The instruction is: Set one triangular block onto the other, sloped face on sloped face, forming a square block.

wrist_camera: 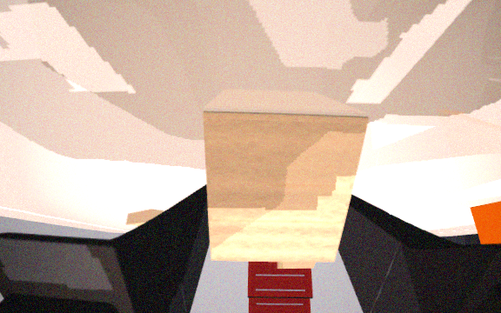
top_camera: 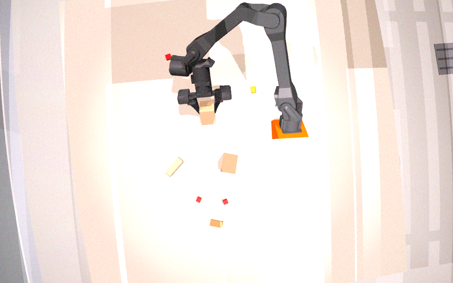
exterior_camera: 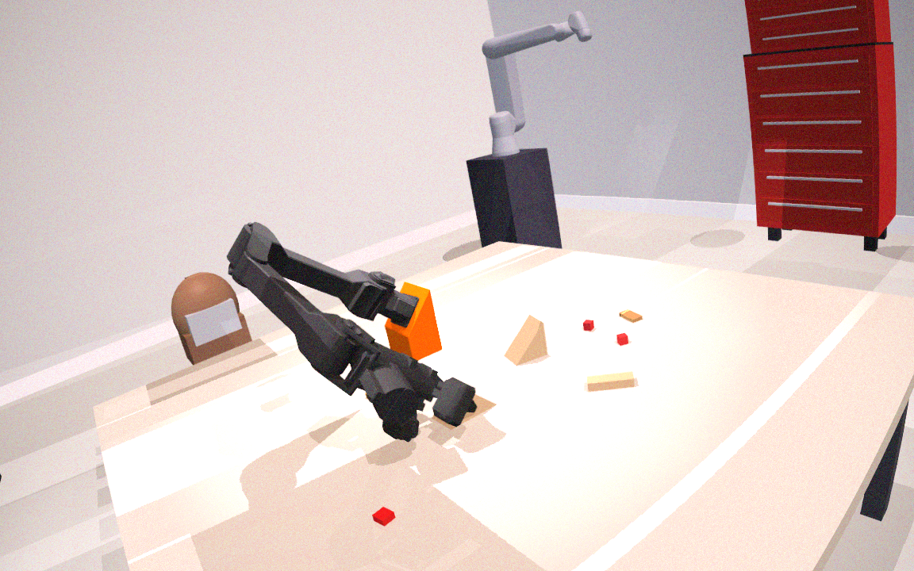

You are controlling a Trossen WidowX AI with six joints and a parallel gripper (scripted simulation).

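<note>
The wooden triangular block lies 21 cm to the left of my gripper tip and 6 cm behind it. From my gripper tip the other things lie so: flat wooden plank 19 cm to the left, 14 cm ahead, 1 cm below; yellow piece 18 cm behind, 8 cm to the right, 1 cm below; red cube 23 cm to the right, 13 cm ahead, 1 cm below.
</note>
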